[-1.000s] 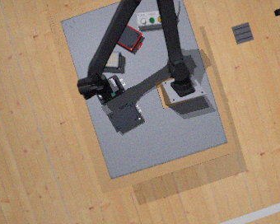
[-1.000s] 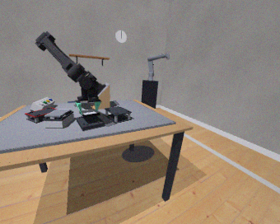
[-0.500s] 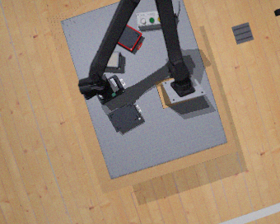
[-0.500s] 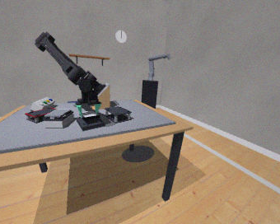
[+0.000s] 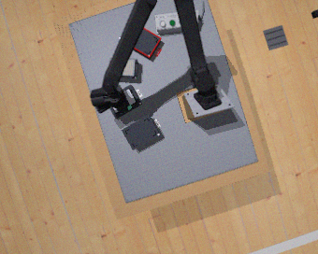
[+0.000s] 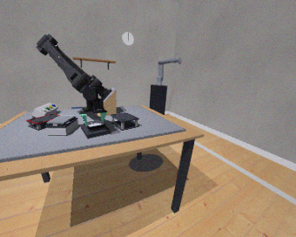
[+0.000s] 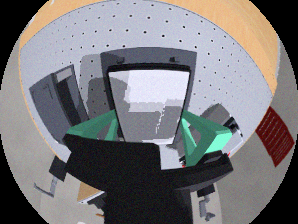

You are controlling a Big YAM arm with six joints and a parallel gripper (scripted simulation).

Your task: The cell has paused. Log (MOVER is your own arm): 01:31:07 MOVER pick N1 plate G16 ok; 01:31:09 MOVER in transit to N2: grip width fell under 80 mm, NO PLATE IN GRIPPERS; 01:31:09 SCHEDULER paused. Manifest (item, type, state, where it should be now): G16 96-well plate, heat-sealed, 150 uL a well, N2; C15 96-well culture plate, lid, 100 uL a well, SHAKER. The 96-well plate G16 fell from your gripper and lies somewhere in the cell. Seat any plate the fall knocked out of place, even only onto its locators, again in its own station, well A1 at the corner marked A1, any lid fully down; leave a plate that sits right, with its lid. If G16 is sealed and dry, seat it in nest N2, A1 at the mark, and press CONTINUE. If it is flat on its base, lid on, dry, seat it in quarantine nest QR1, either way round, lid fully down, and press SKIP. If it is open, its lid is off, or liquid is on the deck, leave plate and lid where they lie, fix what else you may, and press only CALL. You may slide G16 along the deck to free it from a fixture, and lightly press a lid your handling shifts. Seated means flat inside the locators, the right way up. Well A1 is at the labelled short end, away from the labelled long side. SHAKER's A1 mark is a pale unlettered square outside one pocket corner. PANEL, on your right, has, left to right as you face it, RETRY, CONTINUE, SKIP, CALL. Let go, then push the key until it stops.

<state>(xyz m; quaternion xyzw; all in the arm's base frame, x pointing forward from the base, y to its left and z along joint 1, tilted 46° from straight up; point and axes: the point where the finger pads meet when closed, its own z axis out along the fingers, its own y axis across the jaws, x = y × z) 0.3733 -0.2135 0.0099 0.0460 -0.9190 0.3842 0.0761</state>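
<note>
My gripper is now right at the plate G16. The rest, counted from my hand: red-framed nest (260 mm to the right, 210 mm behind, 10 mm below); lidded plate (160 mm to the right, 70 mm behind, 20 mm above).
</note>
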